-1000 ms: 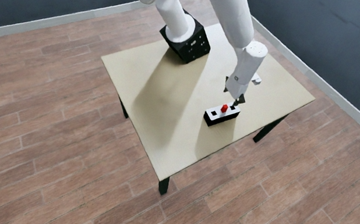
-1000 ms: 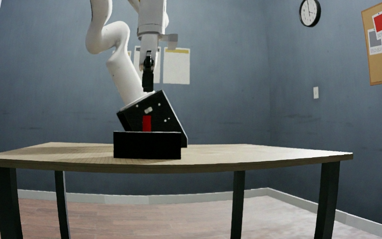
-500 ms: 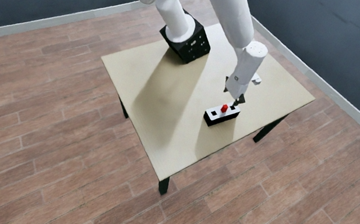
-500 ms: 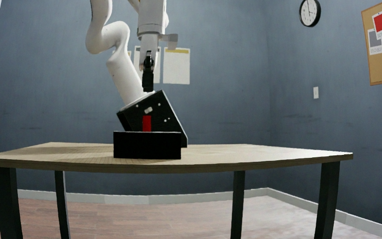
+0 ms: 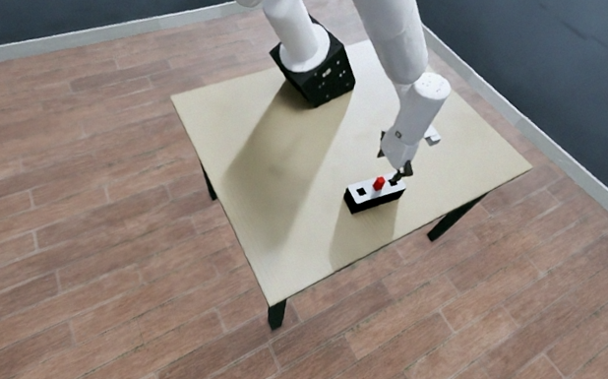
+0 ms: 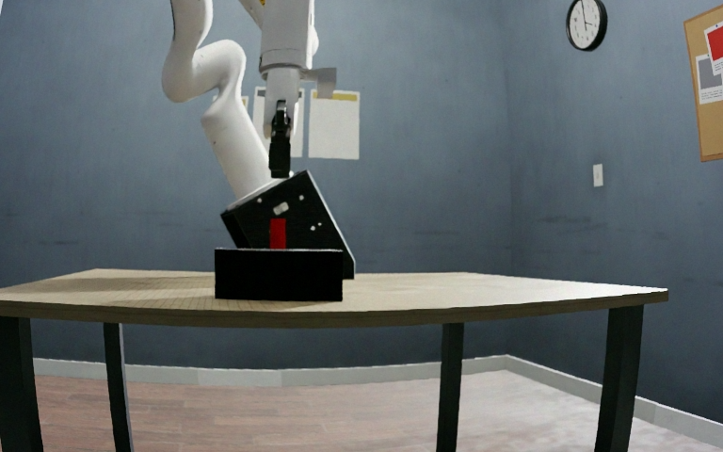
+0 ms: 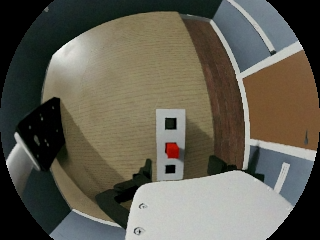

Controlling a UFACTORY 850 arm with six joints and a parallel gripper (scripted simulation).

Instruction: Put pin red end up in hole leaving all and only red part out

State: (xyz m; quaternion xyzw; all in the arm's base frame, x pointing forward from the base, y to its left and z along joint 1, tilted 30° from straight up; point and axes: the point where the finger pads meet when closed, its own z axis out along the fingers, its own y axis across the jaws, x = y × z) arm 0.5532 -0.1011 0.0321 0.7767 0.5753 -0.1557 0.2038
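Right now my hand is 100 mm above the pin. The rest, counted from my hand: black block (160 mm below).
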